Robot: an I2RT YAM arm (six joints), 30 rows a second.
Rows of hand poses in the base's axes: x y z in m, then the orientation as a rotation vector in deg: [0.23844, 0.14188, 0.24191, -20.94, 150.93, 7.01]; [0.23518, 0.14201, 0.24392, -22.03, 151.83, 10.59]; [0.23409, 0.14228, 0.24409, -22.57, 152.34, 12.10]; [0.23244, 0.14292, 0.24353, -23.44, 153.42, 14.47]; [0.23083, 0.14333, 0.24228, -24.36, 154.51, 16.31]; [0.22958, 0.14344, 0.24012, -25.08, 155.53, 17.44]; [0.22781, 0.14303, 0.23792, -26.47, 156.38, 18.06]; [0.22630, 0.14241, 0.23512, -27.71, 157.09, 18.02]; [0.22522, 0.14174, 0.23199, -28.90, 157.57, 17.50]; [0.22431, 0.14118, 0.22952, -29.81, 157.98, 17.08]
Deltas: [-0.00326, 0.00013, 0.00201, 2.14, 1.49, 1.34]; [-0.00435, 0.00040, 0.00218, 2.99, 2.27, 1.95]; [-0.00600, 0.00104, 0.00162, 4.27, 3.80, 2.89]; [-0.00761, 0.00145, 0.00037, 5.16, 5.27, 3.77]; [-0.00886, 0.00156, -0.00179, 5.60, 6.54, 4.38]; [-0.01063, 0.00115, -0.00399, 5.60, 7.63, 5.37]; [-0.01214, 0.00053, -0.00679, 5.22, 8.45, 6.16]; [-0.01322, -0.00014, -0.00992, 4.56, 8.95, 6.84]; [-0.01413, -0.00070, -0.01239, 4.04, 9.38, 7.34]
